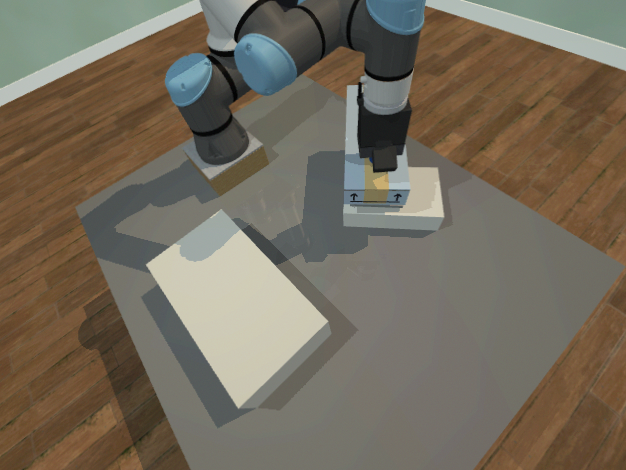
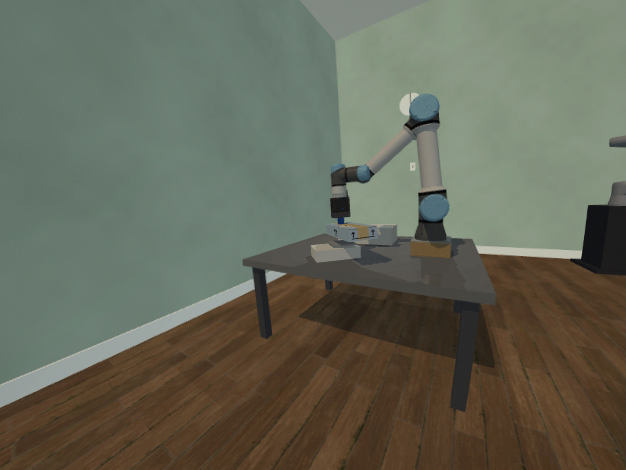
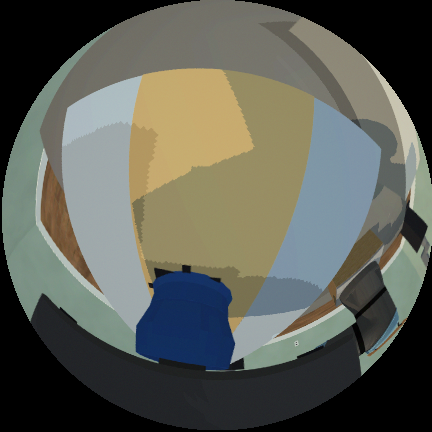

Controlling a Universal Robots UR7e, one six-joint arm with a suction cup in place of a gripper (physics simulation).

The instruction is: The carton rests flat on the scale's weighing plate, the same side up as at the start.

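Places are measured from the arm's base along level axes (x right, y back, z down), in centimetres.
Pixels of known places: hand, tool point: (image 3: pixel 193 276); arm's base, link origin: (image 1: pixel 224 146) (image 2: pixel 430 238) (image 3: pixel 358 281).
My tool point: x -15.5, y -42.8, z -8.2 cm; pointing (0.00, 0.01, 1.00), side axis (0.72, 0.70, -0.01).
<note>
Ahead of a thing's pixels: the offset from my tool point to its middle. "pt": to the spot under its first point.
The carton @[dz +1.1, dx -6.4, dy +6.1 cm] (image 1: pixel 353 174) (image 2: pixel 348 232) (image 3: pixel 215 200), pale blue with a yellow tape band, is level, its side arrows pointing up. My suction gripper (image 1: pixel 372 159) (image 2: pixel 340 221) (image 3: pixel 185 320), a blue cup, is on its top towards one end and holds it. The low pale block @[dz +12.1, dx -3.5, dy -2.9 cm] (image 1: pixel 424 194) (image 2: pixel 336 252) under the carton looks like the scale; it juts out beyond one long side of the carton. A narrow grey band, perhaps the weighing plate @[pt dz +10.0, dx +3.4, dy -3.6 cm] (image 1: pixel 376 208), shows below the carton's end. The carton hides the contact, so I cannot tell whether it touches the plate.
A large cream slab @[dz +10.4, dx +40.5, dy +3.6 cm] (image 1: pixel 242 303) (image 2: pixel 386 234) (image 3: pixel 330 55) lies on the grey table (image 1: pixel 429 354) (image 2: pixel 404 283), apart from the carton. The arm's base block (image 1: pixel 242 169) (image 2: pixel 430 247) stands on the same table. A dark pedestal (image 2: pixel 606 237) stands away from the table.
</note>
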